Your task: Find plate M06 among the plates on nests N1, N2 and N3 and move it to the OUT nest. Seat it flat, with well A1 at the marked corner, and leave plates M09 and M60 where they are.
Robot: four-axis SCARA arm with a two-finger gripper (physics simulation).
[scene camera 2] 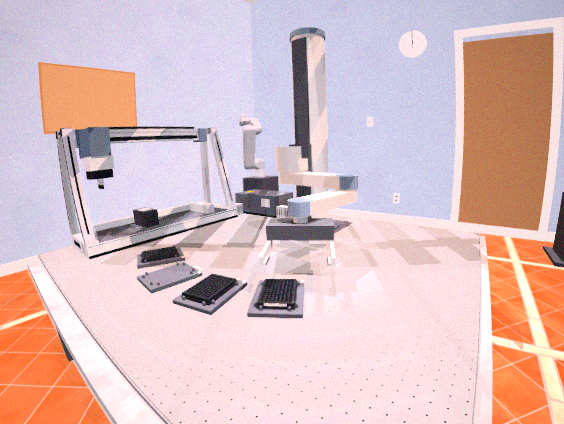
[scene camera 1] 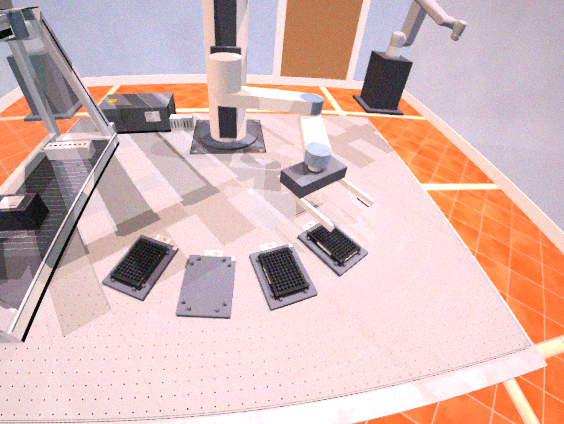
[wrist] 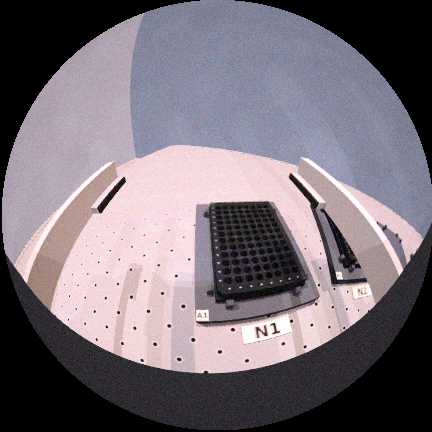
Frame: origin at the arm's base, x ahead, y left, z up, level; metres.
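Seen in the pictures: gripper, fingertip midpoint: (scene camera 2: 296,261) (scene camera 1: 353,215) (wrist: 205,162); arm's base, origin of the base link: (scene camera 1: 228,137).
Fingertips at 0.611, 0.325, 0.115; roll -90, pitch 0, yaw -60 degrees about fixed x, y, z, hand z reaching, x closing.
Note:
Offsets run from my fingertips to a thing's top centre, as dx, dy, dz. "spot": to the spot under its first point.
My gripper (scene camera 1: 351,214) (scene camera 2: 298,261) (wrist: 205,162) is open and empty, above the table behind the N1 nest. The N1 nest (scene camera 1: 341,270) (scene camera 2: 256,311) (wrist: 202,260) holds a black well plate {+0.019, -0.042, -0.076} (scene camera 1: 335,244) (scene camera 2: 276,292) (wrist: 250,250), seated flat. The N2 nest {+0.100, -0.197, -0.080} (scene camera 1: 274,303) (scene camera 2: 212,309) (wrist: 327,250) holds another black plate {+0.100, -0.197, -0.076} (scene camera 1: 283,272) (scene camera 2: 210,288); my right finger partly hides it in the wrist view. A bare grey nest {+0.116, -0.378, -0.080} (scene camera 1: 207,287) (scene camera 2: 170,276) comes after N2. The far-left nest {spot: +0.139, -0.530, -0.090} (scene camera 1: 141,295) holds a black plate {+0.050, -0.547, -0.076} (scene camera 1: 141,262) (scene camera 2: 160,254). No plate code is legible.
A gantry frame {spot: -0.069, -0.777, -0.094} (scene camera 1: 70,232) (scene camera 2: 165,233) stands at the left with a black block (scene camera 1: 22,212) (scene camera 2: 146,217) inside. A dark box {spot: -0.645, -0.700, -0.007} (scene camera 1: 137,112) (scene camera 2: 264,201) stands behind, beside the arm's column (scene camera 1: 226,95) (scene camera 2: 315,100). Another arm stands on a black pedestal (scene camera 1: 386,80) beyond the table.

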